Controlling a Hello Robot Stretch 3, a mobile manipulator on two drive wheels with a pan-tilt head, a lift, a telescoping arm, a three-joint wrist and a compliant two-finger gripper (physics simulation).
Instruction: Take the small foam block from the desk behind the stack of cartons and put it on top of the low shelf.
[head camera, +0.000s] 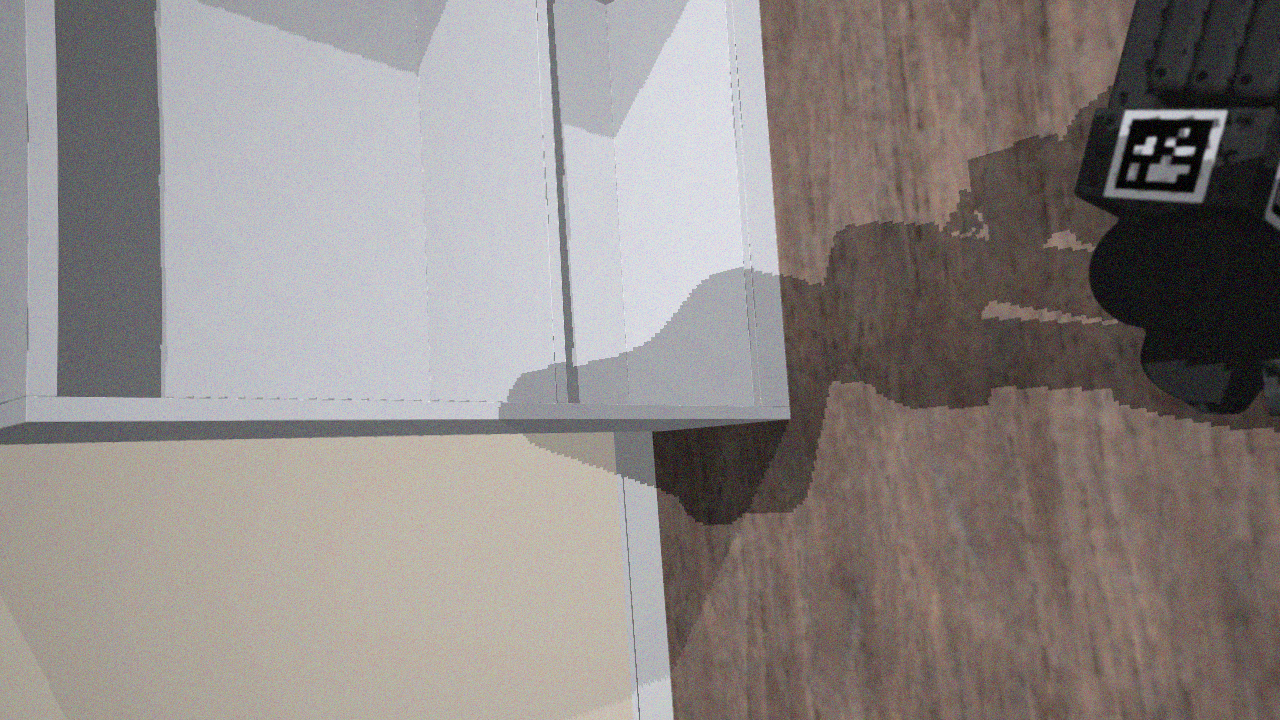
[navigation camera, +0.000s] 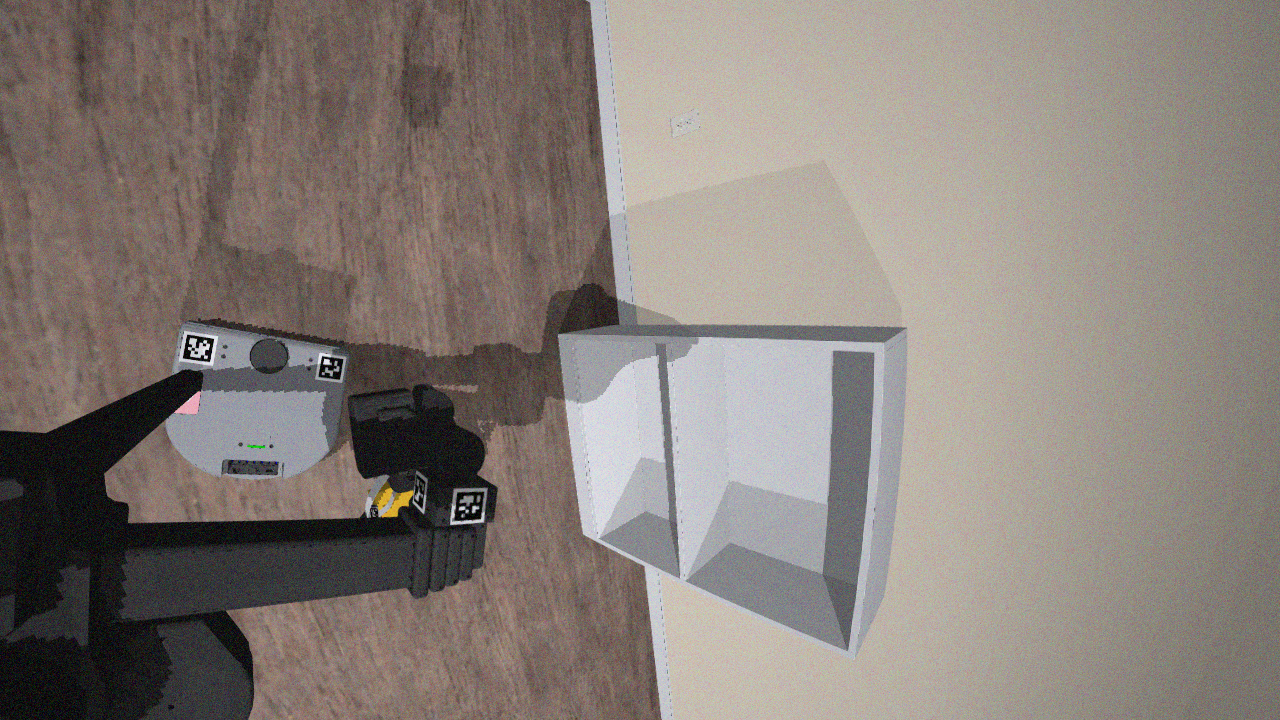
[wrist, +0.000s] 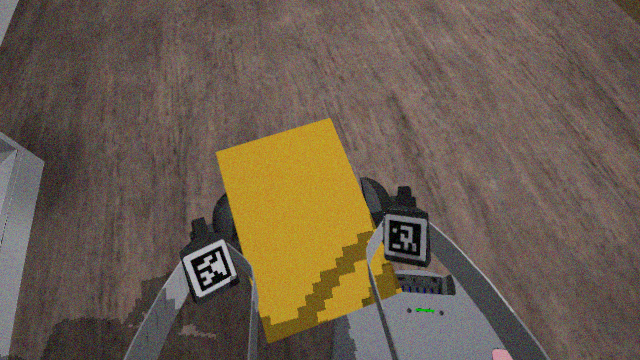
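Pixels of known places: robot's base, origin of the base link: (navigation camera: 268, 354).
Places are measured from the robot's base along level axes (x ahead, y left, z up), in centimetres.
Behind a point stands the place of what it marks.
Observation:
A yellow foam block (wrist: 295, 200) (navigation camera: 400, 503) @(z 65.3, x -14.9, y -17.8 cm) is held between the two fingertips of my gripper (wrist: 302, 209) @(z 62.2, x -18.5, y -19.1 cm), which is shut on it. In the navigation view the wrist hides part of the block, and it hangs beside the base, above the floor. The low shelf (head camera: 268, 409) @(z 87.6, x 20.6, y -85.9 cm) (navigation camera: 886, 501) @(z 106.0, x -12.3, y -110.1 cm) (wrist: 22, 225) is a white unit with open compartments against the wall. The navigation view is turned sideways, and the shelf's top faces right there. The block is apart from the shelf. The desk and the stack of cartons cannot be made out.
My grey base (navigation camera: 246, 416) @(z 16.0, x -12.8, y 2.6 cm) is on the wooden floor (navigation camera: 429, 179) @(z 0.0, x 56.9, y -29.9 cm), left of the shelf in the navigation view. My dark arm (navigation camera: 268, 568) @(z 92.3, x -9.9, y -0.6 cm) extends toward the shelf. The beige wall (navigation camera: 1074, 268) @(z 142.1, x 44.3, y -111.0 cm) is behind the shelf, with a white baseboard (navigation camera: 612, 134) @(z 6.1, x 101.8, y -88.9 cm) and an outlet (navigation camera: 684, 123) @(z 40.0, x 96.0, y -91.8 cm).

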